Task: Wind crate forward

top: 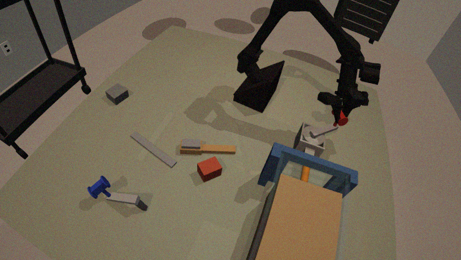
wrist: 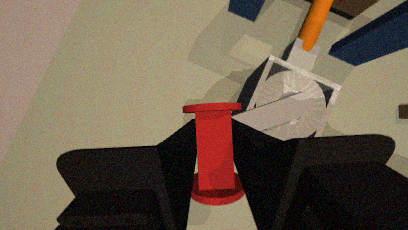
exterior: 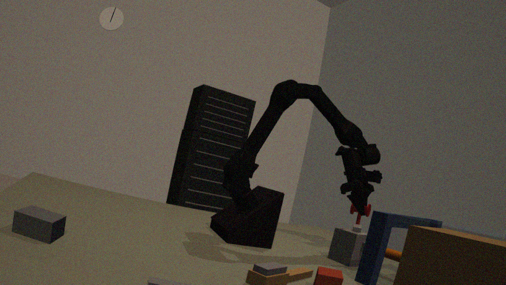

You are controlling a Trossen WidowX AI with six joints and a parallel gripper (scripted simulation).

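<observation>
Right now my gripper tip is 30 mm to the left of the red-knobbed winch handle, 30 mm above it and 10 mm short of it. Round my gripper tip: grey winch 100 mm below, 90 mm to the right, 40 mm ahead; then red knob 10 mm to the right, 10 mm behind; then brown crate 430 mm ahead, 90 mm to the right, 90 mm below.
</observation>
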